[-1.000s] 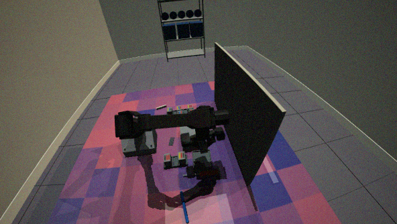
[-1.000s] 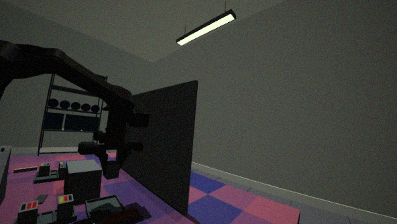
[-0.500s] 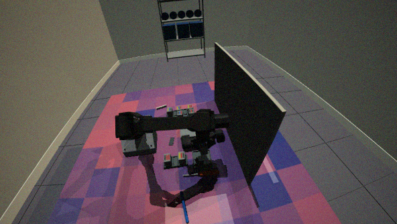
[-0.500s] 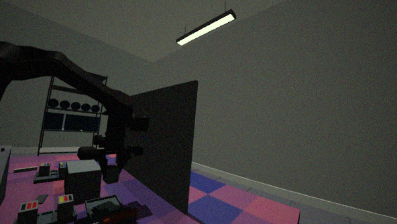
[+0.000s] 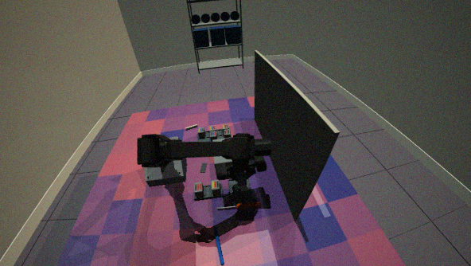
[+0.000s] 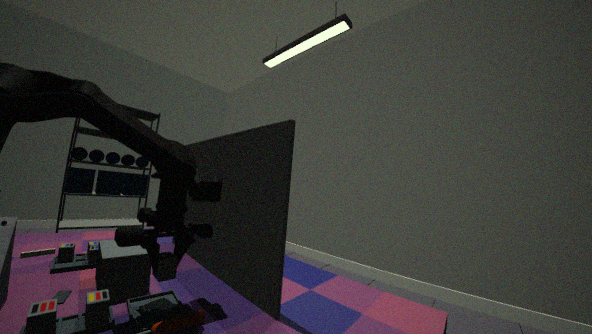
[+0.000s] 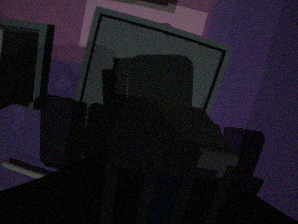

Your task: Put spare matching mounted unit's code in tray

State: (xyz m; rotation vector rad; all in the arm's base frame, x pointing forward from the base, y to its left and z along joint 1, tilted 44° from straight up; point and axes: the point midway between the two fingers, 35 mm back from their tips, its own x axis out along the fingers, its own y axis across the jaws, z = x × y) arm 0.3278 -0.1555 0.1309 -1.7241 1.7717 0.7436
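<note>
The grey-floored tray is 10 mm behind my gripper tip and 80 mm below it. The rest, counted from my gripper tip: grey mounted unit (50 mm behind, 180 mm to the left, 30 mm below); dark panel (190 mm ahead, 160 mm to the left, 140 mm above); blue pen (130 mm behind, 210 mm to the right, 80 mm below).
</note>
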